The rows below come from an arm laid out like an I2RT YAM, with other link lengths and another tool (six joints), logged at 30 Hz.
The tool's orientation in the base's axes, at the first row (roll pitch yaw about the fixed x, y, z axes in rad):
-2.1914 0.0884 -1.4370
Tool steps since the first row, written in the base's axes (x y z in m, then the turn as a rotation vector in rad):
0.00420 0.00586 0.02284 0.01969 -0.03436 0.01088
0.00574 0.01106 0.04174 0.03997 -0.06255 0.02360
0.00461 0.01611 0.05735 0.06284 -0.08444 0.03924
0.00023 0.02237 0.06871 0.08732 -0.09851 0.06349
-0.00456 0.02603 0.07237 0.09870 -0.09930 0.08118
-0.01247 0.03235 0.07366 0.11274 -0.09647 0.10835
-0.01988 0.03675 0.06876 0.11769 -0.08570 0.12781
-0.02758 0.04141 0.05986 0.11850 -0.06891 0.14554
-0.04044 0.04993 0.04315 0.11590 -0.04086 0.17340
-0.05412 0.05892 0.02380 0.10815 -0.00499 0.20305
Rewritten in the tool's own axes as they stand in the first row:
-0.00724 -0.02101 -0.00894 0.03558 -0.02013 0.00396
-0.01384 -0.03726 -0.01783 0.06498 -0.04214 0.00831
-0.02035 -0.04928 -0.02697 0.08824 -0.06808 0.01404
-0.02812 -0.05596 -0.03605 0.10325 -0.10198 0.01732
-0.03269 -0.05614 -0.04142 0.10398 -0.12298 0.01605
-0.04010 -0.05259 -0.04748 0.10065 -0.15324 0.01199
-0.04499 -0.04431 -0.04986 0.08896 -0.17198 0.00639
-0.04983 -0.03261 -0.05012 0.07092 -0.18693 -0.00056
-0.05847 -0.01159 -0.04936 0.04043 -0.20816 -0.01430
-0.06746 0.01205 -0.04766 0.00137 -0.22788 -0.03196

